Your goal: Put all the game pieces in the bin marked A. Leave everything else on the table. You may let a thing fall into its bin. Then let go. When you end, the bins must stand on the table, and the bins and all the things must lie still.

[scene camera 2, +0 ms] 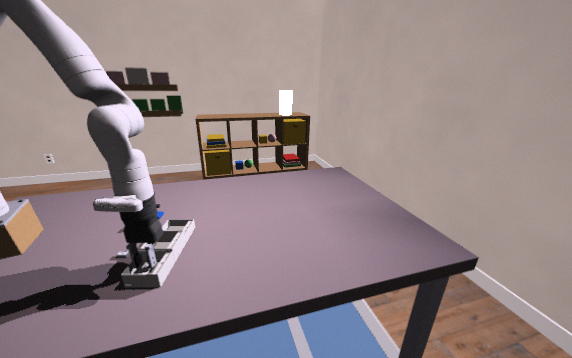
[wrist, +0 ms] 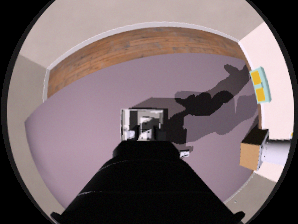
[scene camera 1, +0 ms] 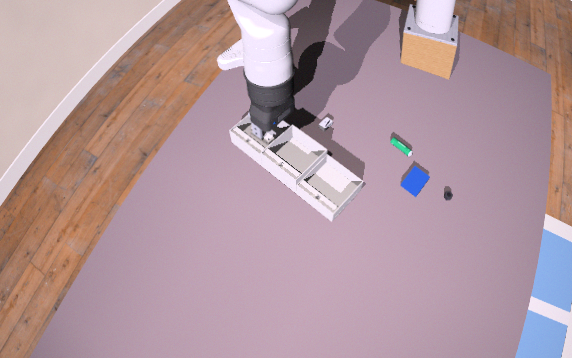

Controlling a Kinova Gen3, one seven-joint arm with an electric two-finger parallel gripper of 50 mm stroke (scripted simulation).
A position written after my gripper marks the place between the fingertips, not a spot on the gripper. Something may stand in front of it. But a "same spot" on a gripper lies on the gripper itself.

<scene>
my gripper: scene camera 2; wrist; scene camera 1 265, 128
same spot on my gripper: [scene camera 2: 134, 253] = [wrist: 156, 132]
</scene>
